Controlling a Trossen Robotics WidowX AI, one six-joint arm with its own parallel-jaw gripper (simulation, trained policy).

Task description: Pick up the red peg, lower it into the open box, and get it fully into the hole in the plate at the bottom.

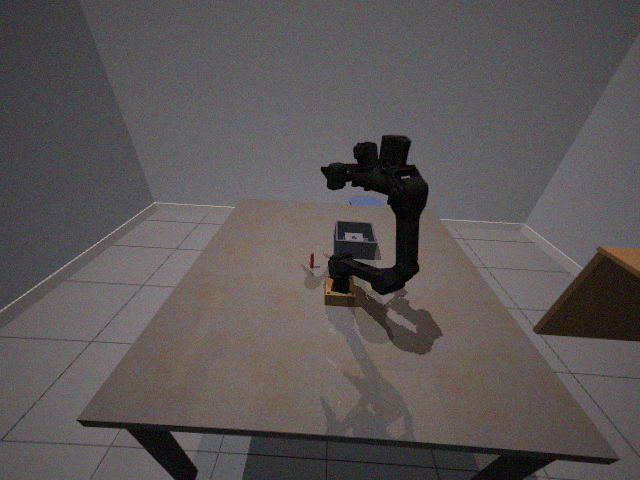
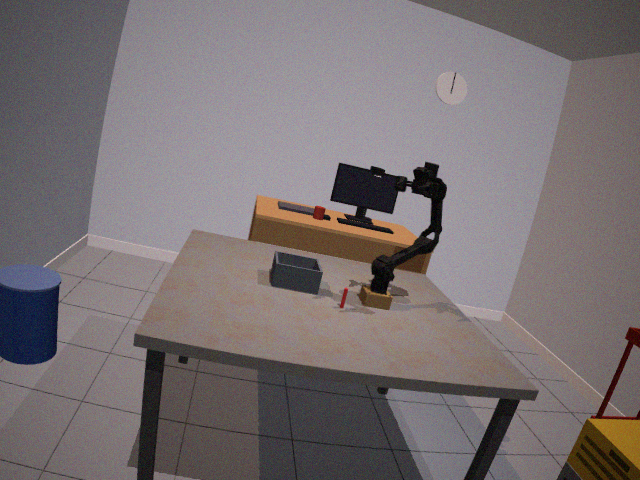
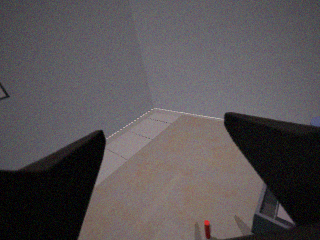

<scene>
my gripper: image 1 333, 167; image 2 406, 186; image 3 164, 127
</scene>
